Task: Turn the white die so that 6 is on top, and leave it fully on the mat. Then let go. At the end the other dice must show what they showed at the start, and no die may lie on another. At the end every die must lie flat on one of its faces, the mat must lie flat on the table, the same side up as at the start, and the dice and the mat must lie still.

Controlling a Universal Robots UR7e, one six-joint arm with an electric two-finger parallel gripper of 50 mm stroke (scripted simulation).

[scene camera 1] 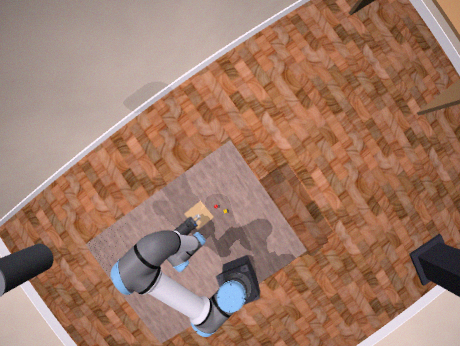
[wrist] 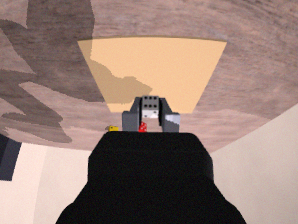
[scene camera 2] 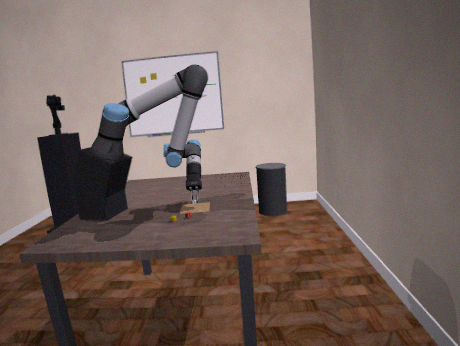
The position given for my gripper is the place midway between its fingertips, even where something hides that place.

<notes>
In view: my gripper (wrist: 150, 106) and a tan mat (wrist: 178, 68).
</notes>
